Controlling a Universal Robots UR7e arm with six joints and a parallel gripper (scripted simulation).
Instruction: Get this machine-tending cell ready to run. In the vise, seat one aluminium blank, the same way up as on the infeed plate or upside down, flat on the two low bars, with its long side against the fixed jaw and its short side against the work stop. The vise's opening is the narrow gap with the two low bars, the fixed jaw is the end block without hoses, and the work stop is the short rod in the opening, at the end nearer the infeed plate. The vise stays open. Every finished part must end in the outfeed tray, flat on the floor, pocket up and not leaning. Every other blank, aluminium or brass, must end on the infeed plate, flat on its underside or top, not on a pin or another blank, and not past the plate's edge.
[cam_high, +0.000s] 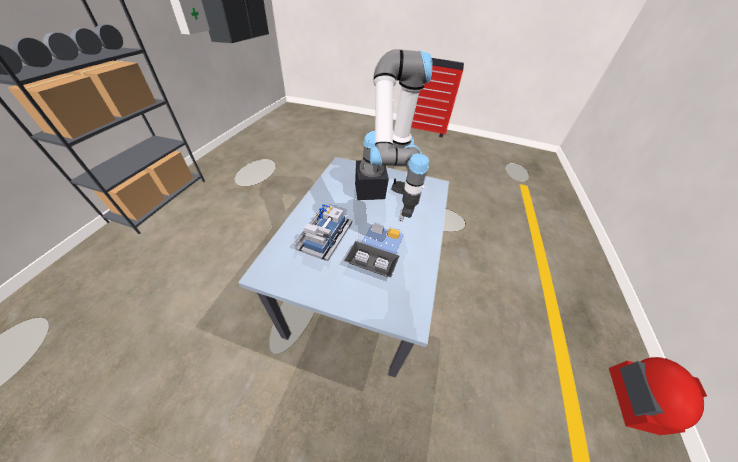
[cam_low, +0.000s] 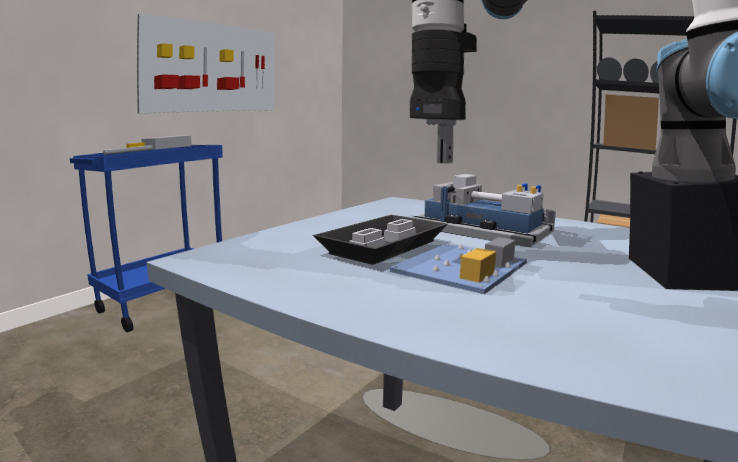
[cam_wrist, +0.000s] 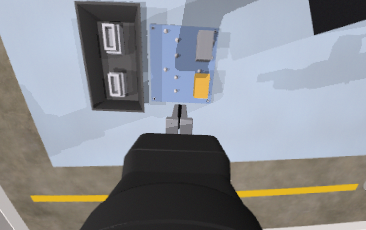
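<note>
Now: the brass blank 170 mm below my hand, 60 mm behind it and 20 mm to the right of it. From my hand the other things lie so: vise (380 mm to the right, 160 mm below, 30 mm ahead).
</note>
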